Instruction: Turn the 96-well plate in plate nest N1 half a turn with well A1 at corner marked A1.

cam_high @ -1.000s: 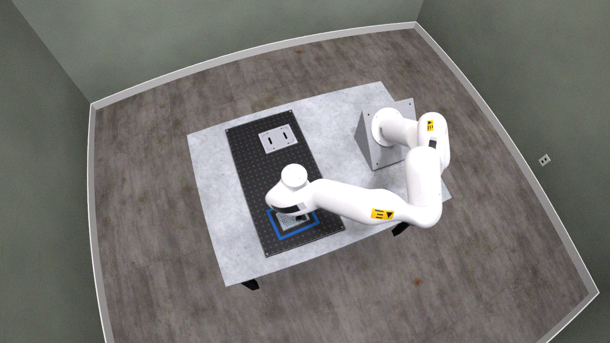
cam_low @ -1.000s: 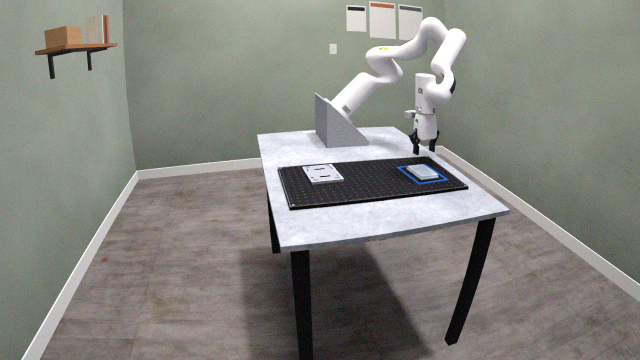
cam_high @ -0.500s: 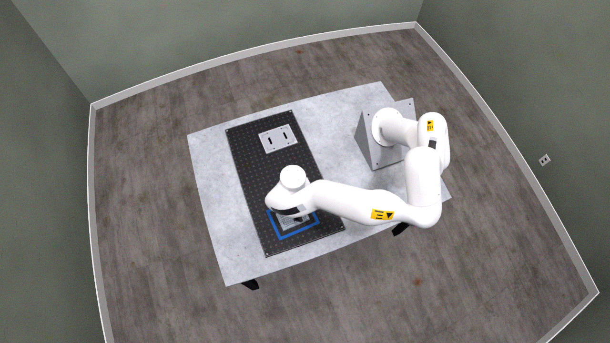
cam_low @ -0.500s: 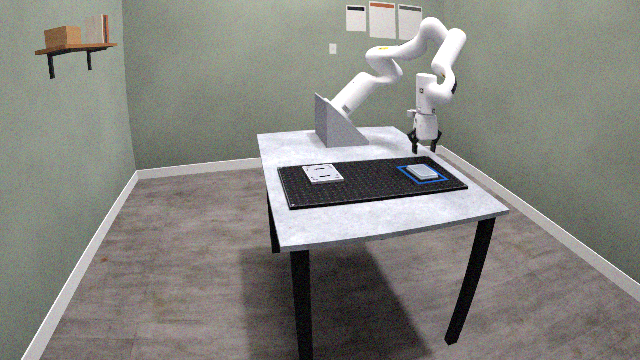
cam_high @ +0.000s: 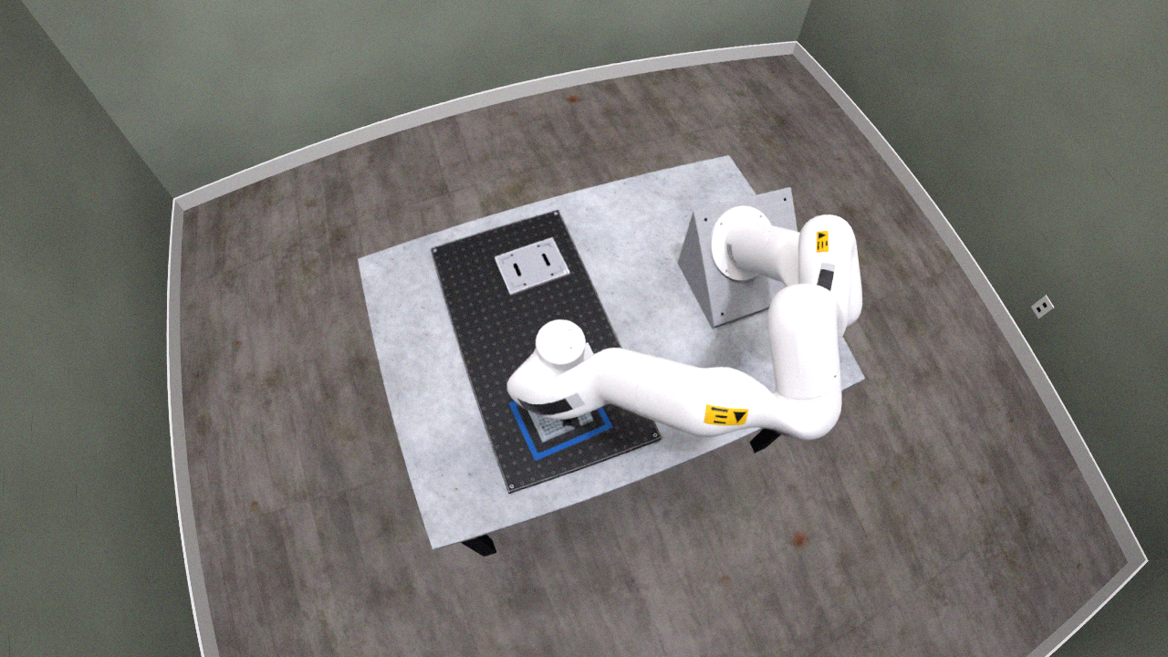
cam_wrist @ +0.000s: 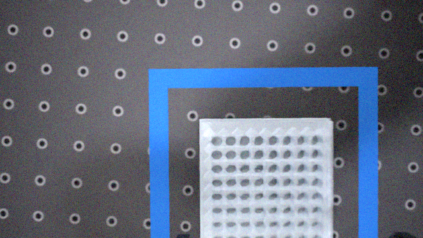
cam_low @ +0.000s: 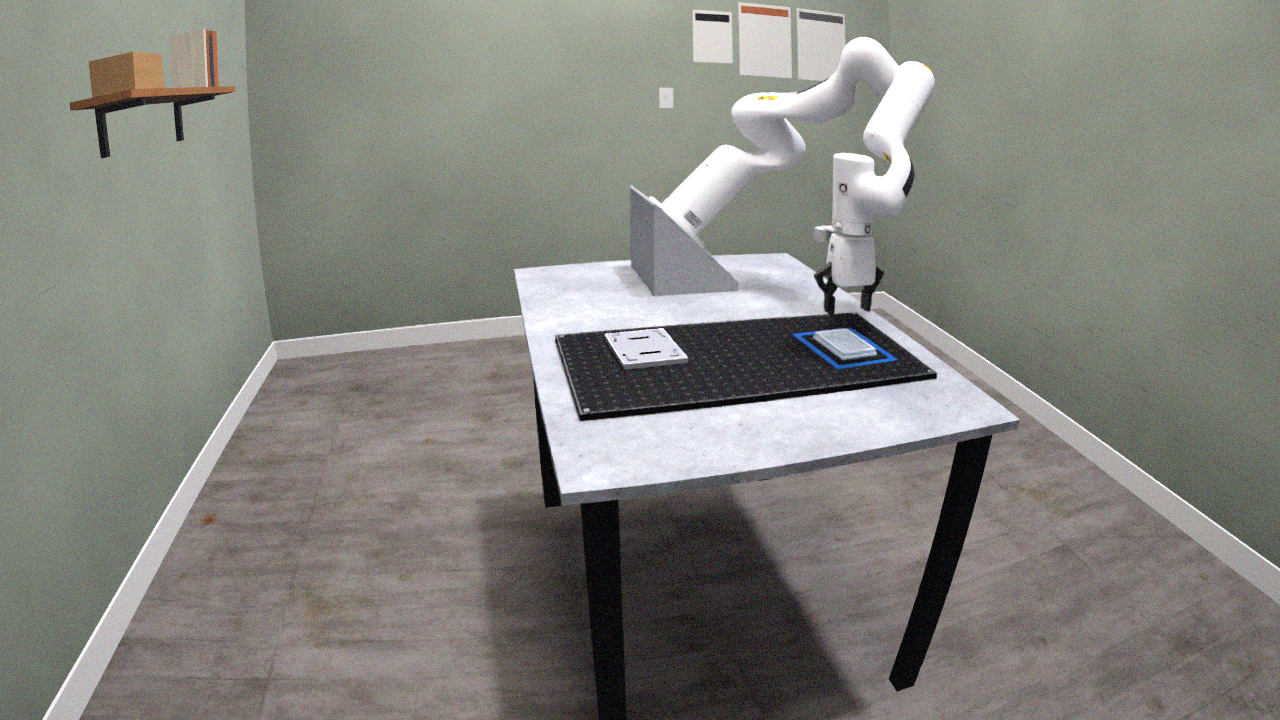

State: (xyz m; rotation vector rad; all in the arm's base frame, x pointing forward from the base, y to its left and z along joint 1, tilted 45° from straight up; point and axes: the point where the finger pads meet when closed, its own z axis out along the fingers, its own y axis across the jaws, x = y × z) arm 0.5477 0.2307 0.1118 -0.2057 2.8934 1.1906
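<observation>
Right now my hand is 80 mm above the 96-well plate. Also, from my hand: slotted fixture plate 50 mm behind, 410 mm to the right, 80 mm below.
</observation>
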